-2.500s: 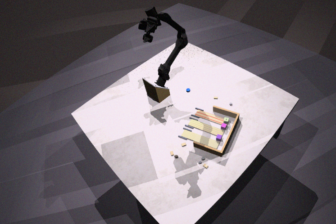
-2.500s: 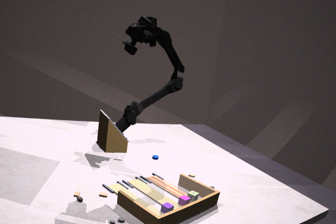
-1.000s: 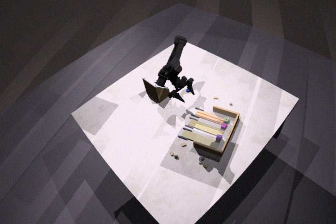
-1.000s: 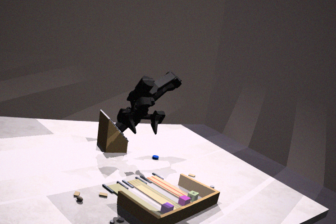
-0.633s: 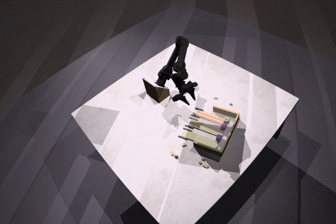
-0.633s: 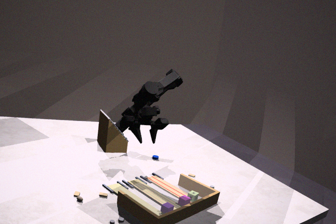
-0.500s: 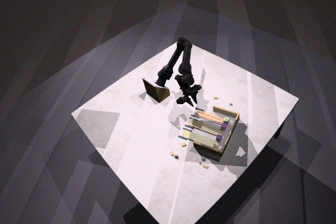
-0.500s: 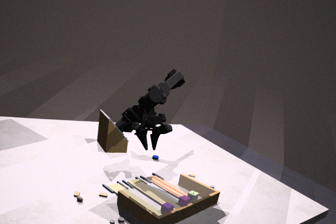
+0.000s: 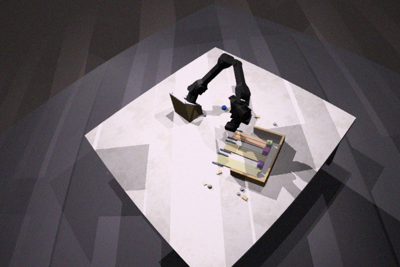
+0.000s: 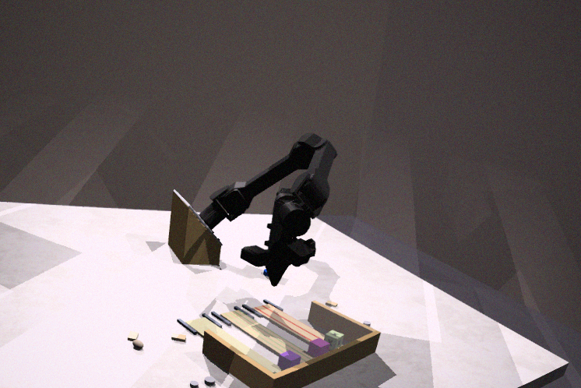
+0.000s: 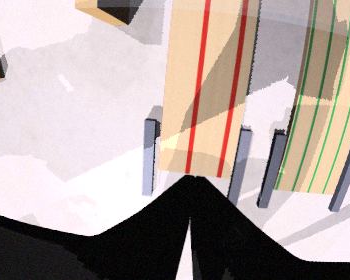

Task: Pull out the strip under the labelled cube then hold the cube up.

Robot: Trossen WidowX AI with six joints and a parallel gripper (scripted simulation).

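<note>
Right now my gripper tip is 8 cm short of the strip, 4 cm to the right of it and 7 cm above it. Round my gripper tip: labelled cube (18 cm ahead, 8 cm to the left, 5 cm below); then blue object (24 cm behind, 7 cm to the left, 7 cm below).
</note>
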